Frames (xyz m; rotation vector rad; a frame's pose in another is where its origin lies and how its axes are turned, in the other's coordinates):
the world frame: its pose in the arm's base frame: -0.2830 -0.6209 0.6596 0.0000 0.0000 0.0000
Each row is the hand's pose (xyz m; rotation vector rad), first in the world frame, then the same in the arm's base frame.
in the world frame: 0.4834 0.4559 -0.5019 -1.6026 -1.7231 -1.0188
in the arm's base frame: 0.2004 -0.1650 0.1577 -1.6026 -1.7231 -1.0188
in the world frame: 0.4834 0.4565 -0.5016 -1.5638 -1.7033 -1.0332
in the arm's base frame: 0.2004 -0.1644 0.1580 -1.5638 -1.7033 -1.0332
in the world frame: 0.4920 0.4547 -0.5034 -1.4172 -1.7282 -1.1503
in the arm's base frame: 0.2090 -0.1662 0.1562 -1.4172 -1.7282 -1.1503
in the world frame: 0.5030 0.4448 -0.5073 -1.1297 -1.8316 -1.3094
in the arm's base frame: 0.2200 -0.1761 0.1523 -1.1297 -1.8316 -1.3094
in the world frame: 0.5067 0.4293 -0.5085 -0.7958 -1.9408 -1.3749
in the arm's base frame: 0.2237 -0.1916 0.1511 -0.7958 -1.9408 -1.3749
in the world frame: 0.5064 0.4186 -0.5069 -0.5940 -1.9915 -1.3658
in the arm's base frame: 0.2234 -0.2023 0.1527 -0.5940 -1.9915 -1.3658
